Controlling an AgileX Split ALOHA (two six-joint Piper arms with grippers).
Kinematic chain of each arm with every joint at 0, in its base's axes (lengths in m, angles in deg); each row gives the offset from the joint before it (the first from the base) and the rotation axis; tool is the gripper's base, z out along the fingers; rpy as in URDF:
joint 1: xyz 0 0 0.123 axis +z
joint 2: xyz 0 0 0 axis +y
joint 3: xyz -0.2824 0 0.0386 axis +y
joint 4: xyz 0.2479 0 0.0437 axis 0.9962 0 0.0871
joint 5: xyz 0 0 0 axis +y
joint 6: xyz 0.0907 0 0.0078 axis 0.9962 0 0.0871
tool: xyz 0 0 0 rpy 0 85 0
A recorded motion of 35 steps. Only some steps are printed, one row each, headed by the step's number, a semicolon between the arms.
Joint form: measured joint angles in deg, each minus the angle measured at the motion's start. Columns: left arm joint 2, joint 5, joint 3, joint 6, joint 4, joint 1; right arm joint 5, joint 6, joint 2, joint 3, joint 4, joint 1.
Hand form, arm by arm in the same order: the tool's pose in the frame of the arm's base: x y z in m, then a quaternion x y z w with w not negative. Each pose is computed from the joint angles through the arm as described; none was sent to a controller.
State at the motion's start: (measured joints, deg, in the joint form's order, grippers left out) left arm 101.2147 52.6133 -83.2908 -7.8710 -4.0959 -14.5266; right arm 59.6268 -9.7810 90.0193 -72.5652 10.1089 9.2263
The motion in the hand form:
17: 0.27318 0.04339 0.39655 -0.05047 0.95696 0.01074 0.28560; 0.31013 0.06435 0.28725 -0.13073 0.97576 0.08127 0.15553
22: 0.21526 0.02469 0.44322 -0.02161 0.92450 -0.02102 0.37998; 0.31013 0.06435 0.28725 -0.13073 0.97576 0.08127 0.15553
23: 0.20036 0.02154 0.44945 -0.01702 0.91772 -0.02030 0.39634; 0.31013 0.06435 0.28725 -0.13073 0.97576 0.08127 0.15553
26: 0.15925 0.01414 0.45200 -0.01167 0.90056 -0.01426 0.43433; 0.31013 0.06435 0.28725 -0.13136 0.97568 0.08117 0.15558
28: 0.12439 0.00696 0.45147 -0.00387 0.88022 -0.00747 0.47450; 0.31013 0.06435 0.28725 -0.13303 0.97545 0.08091 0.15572
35: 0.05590 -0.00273 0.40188 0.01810 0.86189 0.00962 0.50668; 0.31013 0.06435 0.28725 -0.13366 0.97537 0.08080 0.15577
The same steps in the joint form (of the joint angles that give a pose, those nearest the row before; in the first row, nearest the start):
17: -22.24 14.30 -0.70 12.04 1.30 24.40; 0.00 0.00 0.00 0.00 0.00 0.00
22: -33.84 14.31 0.14 15.42 -4.95 24.55; 0.00 0.00 0.00 0.00 0.00 0.00
23: -36.66 14.30 0.95 15.80 -5.30 24.56; 0.00 0.00 0.00 0.00 0.00 0.00
26: -45.24 12.84 6.19 16.27 -5.50 24.56; 0.00 -0.07 0.00 0.00 0.00 0.00
28: -52.87 10.75 10.61 16.33 -5.11 23.73; 0.00 -0.27 0.00 0.00 0.00 0.00
35: -71.48 8.28 27.06 16.31 -2.21 20.71; 0.00 -0.34 0.00 0.00 0.00 0.00

